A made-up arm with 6 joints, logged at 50 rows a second.
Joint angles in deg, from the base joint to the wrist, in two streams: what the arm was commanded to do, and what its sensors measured. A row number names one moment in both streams.
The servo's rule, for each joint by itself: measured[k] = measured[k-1] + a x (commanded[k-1-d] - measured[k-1]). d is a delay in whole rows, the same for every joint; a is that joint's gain. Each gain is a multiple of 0.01, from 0.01 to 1. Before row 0 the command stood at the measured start. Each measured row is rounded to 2 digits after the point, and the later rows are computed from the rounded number. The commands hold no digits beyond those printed.
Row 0, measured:
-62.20 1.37 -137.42 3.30 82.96 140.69
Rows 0 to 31, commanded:
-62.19 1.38 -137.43 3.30 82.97 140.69
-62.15 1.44 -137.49 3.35 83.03 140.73
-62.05 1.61 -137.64 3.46 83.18 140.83
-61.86 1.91 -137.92 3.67 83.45 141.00
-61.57 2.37 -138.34 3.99 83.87 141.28
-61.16 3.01 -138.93 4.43 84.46 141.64
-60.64 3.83 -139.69 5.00 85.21 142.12
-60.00 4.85 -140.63 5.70 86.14 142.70
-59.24 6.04 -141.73 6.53 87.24 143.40
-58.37 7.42 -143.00 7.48 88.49 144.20
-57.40 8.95 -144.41 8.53 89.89 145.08
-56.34 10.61 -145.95 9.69 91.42 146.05
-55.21 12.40 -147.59 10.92 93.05 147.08
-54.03 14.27 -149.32 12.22 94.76 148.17
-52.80 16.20 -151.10 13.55 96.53 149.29
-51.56 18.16 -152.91 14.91 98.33 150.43
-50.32 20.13 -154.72 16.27 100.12 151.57
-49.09 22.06 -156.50 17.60 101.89 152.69
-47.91 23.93 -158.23 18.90 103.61 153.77
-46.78 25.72 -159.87 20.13 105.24 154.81
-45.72 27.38 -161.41 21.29 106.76 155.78
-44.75 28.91 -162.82 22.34 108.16 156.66
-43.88 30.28 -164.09 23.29 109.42 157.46
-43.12 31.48 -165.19 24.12 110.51 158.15
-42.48 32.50 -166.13 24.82 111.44 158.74
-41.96 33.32 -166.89 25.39 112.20 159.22
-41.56 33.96 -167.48 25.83 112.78 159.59
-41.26 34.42 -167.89 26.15 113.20 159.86
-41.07 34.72 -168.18 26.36 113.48 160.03
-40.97 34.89 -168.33 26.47 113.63 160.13
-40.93 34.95 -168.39 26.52 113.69 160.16
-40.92 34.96 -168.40 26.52 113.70 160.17
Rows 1 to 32, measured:
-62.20 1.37 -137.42 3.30 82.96 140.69
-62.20 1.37 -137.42 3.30 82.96 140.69
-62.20 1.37 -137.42 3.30 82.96 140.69
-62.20 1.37 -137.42 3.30 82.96 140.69
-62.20 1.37 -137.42 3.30 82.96 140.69
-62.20 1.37 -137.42 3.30 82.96 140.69
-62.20 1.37 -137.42 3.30 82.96 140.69
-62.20 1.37 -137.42 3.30 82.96 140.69
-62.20 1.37 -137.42 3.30 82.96 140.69
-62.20 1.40 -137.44 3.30 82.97 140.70
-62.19 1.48 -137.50 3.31 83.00 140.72
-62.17 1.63 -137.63 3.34 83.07 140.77
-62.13 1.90 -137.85 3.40 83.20 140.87
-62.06 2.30 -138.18 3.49 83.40 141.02
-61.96 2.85 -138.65 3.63 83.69 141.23
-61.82 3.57 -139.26 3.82 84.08 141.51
-61.64 4.46 -140.03 4.06 84.59 141.87
-61.41 5.53 -140.95 4.37 85.21 142.31
-61.13 6.76 -142.02 4.74 85.96 142.84
-60.79 8.15 -143.24 5.19 86.83 143.45
-60.40 9.68 -144.59 5.71 87.83 144.14
-59.95 11.33 -146.06 6.30 88.94 144.91
-59.45 13.08 -147.62 6.95 90.15 145.74
-58.90 14.91 -149.26 7.67 91.46 146.63
-58.30 16.79 -150.95 8.44 92.85 147.57
-57.66 18.69 -152.67 9.26 94.30 148.54
-56.98 20.58 -154.39 10.13 95.79 149.53
-56.27 22.43 -156.09 11.03 97.30 150.53
-55.53 24.21 -157.74 11.95 98.81 151.53
-54.78 25.90 -159.31 12.89 100.31 152.50
-54.02 27.48 -160.79 13.83 101.77 153.44
-53.26 28.92 -162.15 14.76 103.17 154.33
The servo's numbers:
d 8
a 0.07 0.36 0.31 0.09 0.16 0.19

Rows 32 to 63, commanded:
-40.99 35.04 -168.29 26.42 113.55 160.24
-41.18 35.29 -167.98 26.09 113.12 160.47
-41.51 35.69 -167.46 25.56 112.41 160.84
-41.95 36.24 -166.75 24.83 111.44 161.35
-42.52 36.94 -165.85 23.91 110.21 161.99
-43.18 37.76 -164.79 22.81 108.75 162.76
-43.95 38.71 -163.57 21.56 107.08 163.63
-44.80 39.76 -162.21 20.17 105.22 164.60
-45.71 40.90 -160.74 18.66 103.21 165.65
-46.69 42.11 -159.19 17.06 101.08 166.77
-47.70 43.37 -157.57 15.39 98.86 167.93
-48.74 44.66 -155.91 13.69 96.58 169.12
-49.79 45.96 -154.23 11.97 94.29 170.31
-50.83 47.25 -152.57 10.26 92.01 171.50
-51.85 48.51 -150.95 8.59 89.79 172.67
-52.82 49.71 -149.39 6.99 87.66 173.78
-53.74 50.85 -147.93 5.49 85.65 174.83
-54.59 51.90 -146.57 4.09 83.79 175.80
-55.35 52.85 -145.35 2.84 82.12 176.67
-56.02 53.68 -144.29 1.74 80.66 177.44
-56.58 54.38 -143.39 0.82 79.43 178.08
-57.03 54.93 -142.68 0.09 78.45 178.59
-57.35 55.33 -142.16 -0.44 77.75 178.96
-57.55 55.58 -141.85 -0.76 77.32 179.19
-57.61 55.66 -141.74 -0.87 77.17 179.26
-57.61 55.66 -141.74 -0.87 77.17 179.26
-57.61 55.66 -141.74 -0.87 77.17 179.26
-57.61 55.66 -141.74 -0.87 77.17 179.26
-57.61 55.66 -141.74 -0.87 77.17 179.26
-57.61 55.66 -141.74 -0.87 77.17 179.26
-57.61 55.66 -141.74 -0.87 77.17 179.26
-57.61 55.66 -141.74 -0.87 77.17 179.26
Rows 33 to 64, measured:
-52.51 30.21 -163.38 15.67 104.49 155.17
-51.77 31.33 -164.47 16.54 105.72 155.94
-51.06 32.28 -165.40 17.38 106.85 156.63
-50.37 33.05 -166.17 18.17 107.87 157.24
-49.72 33.65 -166.79 18.91 108.77 157.77
-49.11 34.10 -167.27 19.59 109.55 158.22
-48.54 34.41 -167.62 20.21 110.21 158.59
-48.01 34.61 -167.86 20.78 110.77 158.89
-47.52 34.76 -167.99 21.29 111.21 159.15
-47.08 34.95 -167.99 21.72 111.52 159.40
-46.69 35.22 -167.83 22.07 111.66 159.67
-46.36 35.59 -167.50 22.32 111.62 159.99
-46.09 36.08 -166.99 22.46 111.39 160.37
-45.89 36.68 -166.31 22.49 110.97 160.82
-45.75 37.41 -165.46 22.41 110.35 161.35
-45.68 38.26 -164.45 22.21 109.53 161.97
-45.68 39.21 -163.30 21.89 108.52 162.67
-45.75 40.25 -162.03 21.46 107.33 163.45
-45.89 41.37 -160.65 20.91 105.97 164.30
-46.09 42.55 -159.18 20.26 104.47 165.22
-46.35 43.78 -157.65 19.51 102.84 166.19
-46.66 45.03 -156.08 18.68 101.11 167.20
-47.02 46.28 -154.49 17.77 99.30 168.24
-47.43 47.51 -152.91 16.80 97.44 169.29
-47.87 48.71 -151.37 15.78 95.55 170.34
-48.34 49.86 -149.88 14.73 93.67 171.38
-48.83 50.94 -148.48 13.66 91.82 172.39
-49.33 51.93 -147.18 12.59 90.03 173.35
-49.84 52.81 -146.01 11.53 88.33 174.25
-50.34 53.57 -144.98 10.50 86.75 175.07
-50.83 54.20 -144.11 9.52 85.31 175.81
-51.30 54.70 -143.41 8.59 84.03 176.45

